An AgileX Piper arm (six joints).
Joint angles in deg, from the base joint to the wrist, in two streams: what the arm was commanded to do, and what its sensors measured. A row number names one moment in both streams.
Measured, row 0: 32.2 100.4 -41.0 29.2 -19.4 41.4
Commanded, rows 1 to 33: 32.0 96.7 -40.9 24.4 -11.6 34.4; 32.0 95.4 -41.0 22.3 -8.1 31.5; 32.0 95.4 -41.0 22.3 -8.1 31.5; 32.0 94.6 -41.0 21.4 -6.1 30.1; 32.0 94.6 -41.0 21.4 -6.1 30.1; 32.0 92.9 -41.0 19.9 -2.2 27.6; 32.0 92.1 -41.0 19.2 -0.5 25.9; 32.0 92.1 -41.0 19.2 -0.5 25.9; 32.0 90.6 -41.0 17.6 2.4 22.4; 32.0 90.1 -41.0 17.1 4.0 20.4; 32.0 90.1 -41.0 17.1 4.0 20.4; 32.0 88.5 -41.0 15.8 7.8 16.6; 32.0 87.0 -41.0 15.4 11.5 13.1; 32.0 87.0 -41.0 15.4 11.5 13.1; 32.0 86.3 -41.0 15.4 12.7 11.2; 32.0 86.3 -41.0 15.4 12.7 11.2; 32.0 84.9 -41.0 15.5 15.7 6.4; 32.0 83.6 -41.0 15.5 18.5 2.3; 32.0 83.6 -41.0 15.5 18.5 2.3; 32.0 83.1 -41.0 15.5 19.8 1.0; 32.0 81.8 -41.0 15.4 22.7 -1.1; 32.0 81.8 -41.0 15.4 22.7 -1.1; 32.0 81.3 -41.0 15.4 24.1 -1.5; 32.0 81.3 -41.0 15.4 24.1 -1.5; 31.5 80.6 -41.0 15.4 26.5 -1.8; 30.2 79.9 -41.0 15.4 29.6 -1.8; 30.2 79.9 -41.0 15.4 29.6 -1.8; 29.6 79.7 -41.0 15.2 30.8 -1.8; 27.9 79.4 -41.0 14.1 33.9 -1.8; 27.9 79.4 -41.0 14.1 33.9 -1.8; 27.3 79.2 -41.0 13.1 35.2 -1.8; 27.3 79.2 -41.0 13.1 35.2 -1.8; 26.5 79.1 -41.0 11.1 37.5 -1.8
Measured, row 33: 27.8 79.8 -41.0 13.6 33.8 -1.0
